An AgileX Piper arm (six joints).
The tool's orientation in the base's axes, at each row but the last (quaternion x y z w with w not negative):
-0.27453, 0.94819, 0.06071, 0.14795
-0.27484, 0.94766, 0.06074, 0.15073
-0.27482, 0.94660, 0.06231, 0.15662
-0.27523, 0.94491, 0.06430, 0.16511
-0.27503, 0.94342, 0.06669, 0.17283
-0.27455, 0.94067, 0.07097, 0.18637
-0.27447, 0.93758, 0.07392, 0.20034
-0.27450, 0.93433, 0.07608, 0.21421
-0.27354, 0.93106, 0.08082, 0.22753
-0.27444, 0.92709, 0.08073, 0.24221
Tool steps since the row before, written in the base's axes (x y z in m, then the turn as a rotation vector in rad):
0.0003, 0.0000, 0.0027, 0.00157, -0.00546, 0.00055
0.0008, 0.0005, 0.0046, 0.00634, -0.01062, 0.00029
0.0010, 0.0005, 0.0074, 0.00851, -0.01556, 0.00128
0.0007, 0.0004, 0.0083, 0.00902, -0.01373, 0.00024
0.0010, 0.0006, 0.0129, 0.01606, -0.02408, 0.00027
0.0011, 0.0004, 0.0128, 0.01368, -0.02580, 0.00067
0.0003, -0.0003, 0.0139, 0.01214, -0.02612, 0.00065
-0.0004, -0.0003, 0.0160, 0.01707, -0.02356, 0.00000
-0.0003, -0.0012, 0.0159, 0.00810, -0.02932, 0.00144
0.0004, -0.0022, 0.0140, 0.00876, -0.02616, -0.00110
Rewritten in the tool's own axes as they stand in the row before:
-0.0011, -0.0001, -0.0025, 0.00131, -0.00542, -0.00121
-0.0024, 0.0001, -0.0041, 0.00015, -0.01235, -0.00078
-0.0035, 0.0001, -0.0066, 0.00056, -0.01764, -0.00215
-0.0036, 0.0002, -0.0075, -0.00040, -0.01641, -0.00065
-0.0058, 0.0004, -0.0116, -0.00083, -0.02892, -0.00092
-0.0060, 0.0001, -0.0113, 0.00172, -0.02906, -0.00244
-0.0059, 0.0000, -0.0126, 0.00306, -0.02849, -0.00302
-0.0066, 0.0004, -0.0146, -0.00161, -0.02905, 0.00000
-0.0066, -0.0004, -0.0145, 0.00713, -0.02894, -0.00626
-0.0062, -0.0018, -0.0126, 0.00642, -0.02670, -0.00289

